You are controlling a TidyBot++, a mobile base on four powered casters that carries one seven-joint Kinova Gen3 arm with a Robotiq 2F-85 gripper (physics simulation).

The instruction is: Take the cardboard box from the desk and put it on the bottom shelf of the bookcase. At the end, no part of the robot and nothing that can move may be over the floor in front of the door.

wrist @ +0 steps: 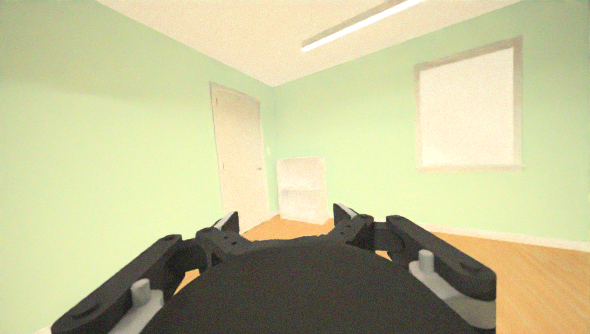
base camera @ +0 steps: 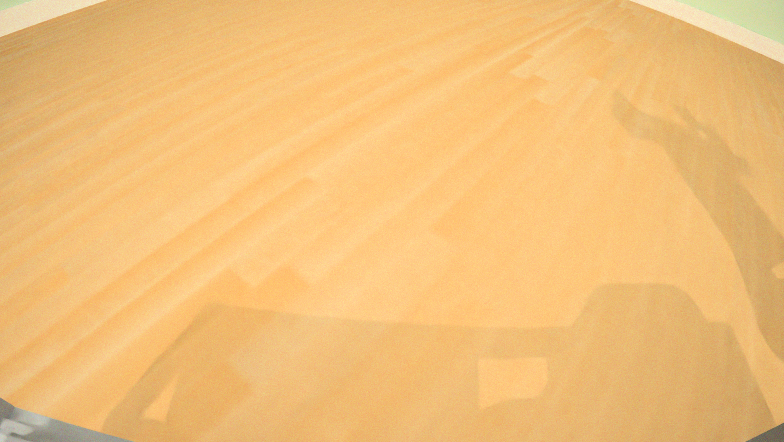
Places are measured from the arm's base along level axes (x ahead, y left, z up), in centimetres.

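Pixels of known places: gripper, fingertip midpoint: (wrist: 287, 217).
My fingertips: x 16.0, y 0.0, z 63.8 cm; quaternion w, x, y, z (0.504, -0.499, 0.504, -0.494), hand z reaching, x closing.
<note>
Behind a point stands the place of what it marks.
My gripper (wrist: 287, 217) @(x 16.0, y 0.0, z 63.8 cm) is open and empty, its two fingers wide apart in the lower part of the wrist view, level with the far room. The white bookcase (wrist: 301, 172) @(x 301.5, y -31.1, z 39.4 cm) stands in the far corner, beyond the fingers, with a shelf across its middle; its lower part is pale and its contents are too small to tell. The closed door (wrist: 240, 150) @(x 258.6, y 61.7, z 83.6 cm) is in the left wall, just left of the bookcase. The cardboard box and the desk do not show in either view.
The wooden floor (base camera: 384, 219) @(x 46.9, y -0.6, z -39.7 cm) (wrist: 545, 280) @(x 111.0, y -192.8, z -39.7 cm) carries the shadow of my base and arm in the base camera view. A window (wrist: 467, 110) @(x 180.8, y -211.2, z 106.2 cm) is in the right wall. A ceiling lamp (wrist: 362, 25) @(x 136.7, y -70.7, z 168.0 cm) hangs above. White skirting (wrist: 510, 236) @(x 161.4, y -237.3, z -34.0 cm) runs along the foot of the right wall.
</note>
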